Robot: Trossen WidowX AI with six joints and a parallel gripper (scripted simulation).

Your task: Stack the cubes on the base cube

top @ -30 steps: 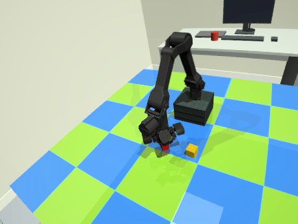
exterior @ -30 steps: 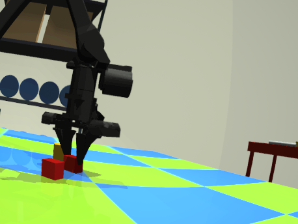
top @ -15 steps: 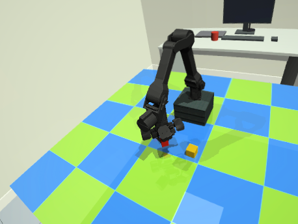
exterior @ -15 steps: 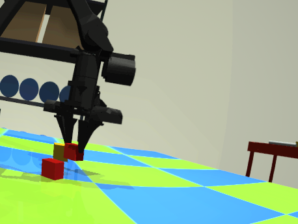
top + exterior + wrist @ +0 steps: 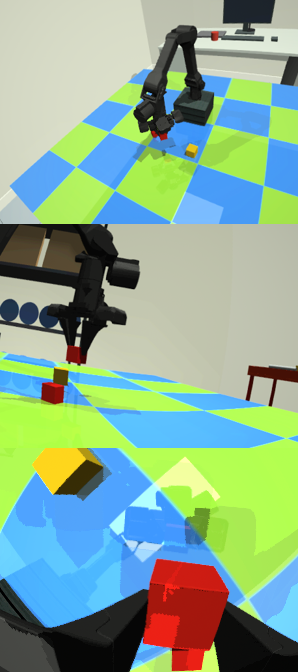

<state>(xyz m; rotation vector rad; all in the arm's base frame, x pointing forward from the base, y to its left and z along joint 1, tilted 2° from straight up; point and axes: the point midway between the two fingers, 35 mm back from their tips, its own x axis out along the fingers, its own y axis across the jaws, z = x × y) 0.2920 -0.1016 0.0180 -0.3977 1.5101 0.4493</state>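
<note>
Right now the yellow base cube is 130 mm to the left of my gripper tip, 70 mm below it and 10 mm ahead of it.
</note>
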